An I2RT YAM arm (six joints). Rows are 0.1 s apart.
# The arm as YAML. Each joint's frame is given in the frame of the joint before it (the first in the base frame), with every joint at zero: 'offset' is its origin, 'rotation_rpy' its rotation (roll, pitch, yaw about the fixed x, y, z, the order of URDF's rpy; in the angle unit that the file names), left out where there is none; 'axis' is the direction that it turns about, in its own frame. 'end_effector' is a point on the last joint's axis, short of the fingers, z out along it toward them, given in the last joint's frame.
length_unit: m
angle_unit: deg
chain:
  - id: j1
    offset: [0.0, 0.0, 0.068]
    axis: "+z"
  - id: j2
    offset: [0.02, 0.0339, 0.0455]
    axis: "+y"
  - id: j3
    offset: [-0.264, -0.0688, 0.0]
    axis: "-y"
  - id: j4
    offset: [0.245, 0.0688, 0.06]
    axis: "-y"
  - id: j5
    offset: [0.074, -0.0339, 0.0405]
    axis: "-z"
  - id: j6
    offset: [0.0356, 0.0, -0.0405]
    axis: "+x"
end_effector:
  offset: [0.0, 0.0, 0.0]
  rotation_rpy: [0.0, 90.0, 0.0]
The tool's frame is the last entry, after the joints.
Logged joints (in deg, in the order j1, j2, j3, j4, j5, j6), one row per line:
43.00 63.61 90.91 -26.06 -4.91 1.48
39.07 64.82 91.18 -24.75 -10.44 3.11
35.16 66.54 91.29 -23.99 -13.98 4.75
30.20 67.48 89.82 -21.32 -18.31 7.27
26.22 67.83 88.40 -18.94 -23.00 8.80
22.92 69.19 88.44 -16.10 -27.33 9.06
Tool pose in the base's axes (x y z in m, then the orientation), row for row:
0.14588 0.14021 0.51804 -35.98 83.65 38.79
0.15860 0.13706 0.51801 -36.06 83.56 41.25
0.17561 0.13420 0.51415 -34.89 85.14 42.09
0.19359 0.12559 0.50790 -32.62 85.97 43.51
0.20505 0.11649 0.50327 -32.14 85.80 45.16
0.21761 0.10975 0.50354 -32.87 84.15 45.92
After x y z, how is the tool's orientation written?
As a rotation vector, in degrees.
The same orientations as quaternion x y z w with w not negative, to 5 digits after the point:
-0.27637 0.64254 0.29796 0.64960
-0.27629 0.64024 0.31606 0.64332
-0.26642 0.65014 0.32140 0.63486
-0.24872 0.65550 0.33176 0.63118
-0.24478 0.65345 0.34394 0.62832
-0.25089 0.64230 0.35050 0.63377

